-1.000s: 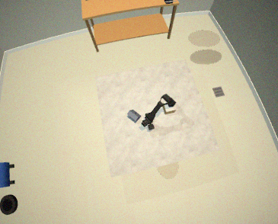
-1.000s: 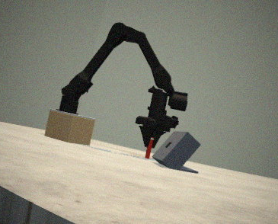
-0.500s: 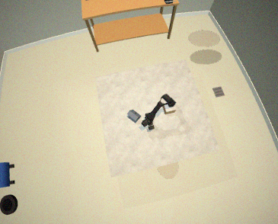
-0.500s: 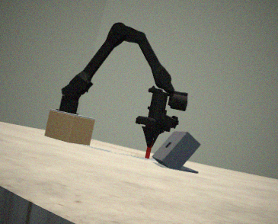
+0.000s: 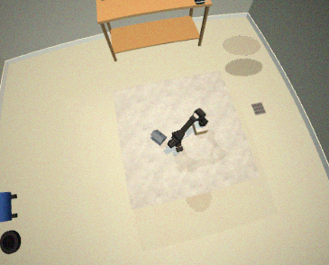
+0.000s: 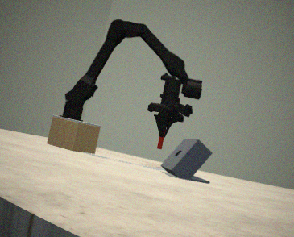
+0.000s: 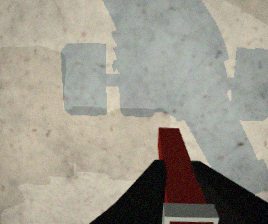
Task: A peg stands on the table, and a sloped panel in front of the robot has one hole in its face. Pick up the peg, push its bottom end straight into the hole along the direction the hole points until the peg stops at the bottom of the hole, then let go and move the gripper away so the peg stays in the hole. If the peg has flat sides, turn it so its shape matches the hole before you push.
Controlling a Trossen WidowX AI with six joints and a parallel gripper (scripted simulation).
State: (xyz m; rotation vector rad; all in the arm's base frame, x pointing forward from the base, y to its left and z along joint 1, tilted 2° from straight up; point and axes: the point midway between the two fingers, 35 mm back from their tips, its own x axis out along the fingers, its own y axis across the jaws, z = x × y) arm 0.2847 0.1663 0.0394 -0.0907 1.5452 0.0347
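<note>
Now: the grey panel block 16 cm ahead of my gripper tip, 12 cm to the right of it and 6 cm below it. Round my gripper tip: peg (2 cm above).
</note>
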